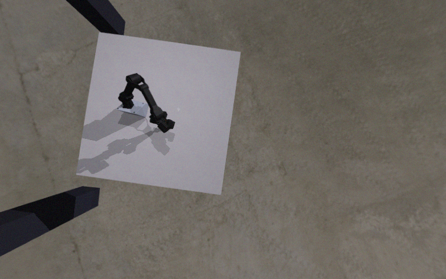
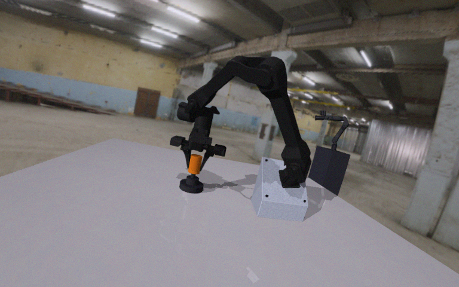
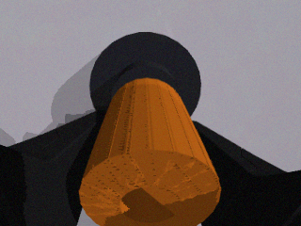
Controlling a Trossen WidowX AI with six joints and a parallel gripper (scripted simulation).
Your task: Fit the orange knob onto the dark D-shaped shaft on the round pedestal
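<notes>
Now: the orange knob 2 cm above my gripper tip. Round my gripper tip: dark round pedestal (4 cm below).
</notes>
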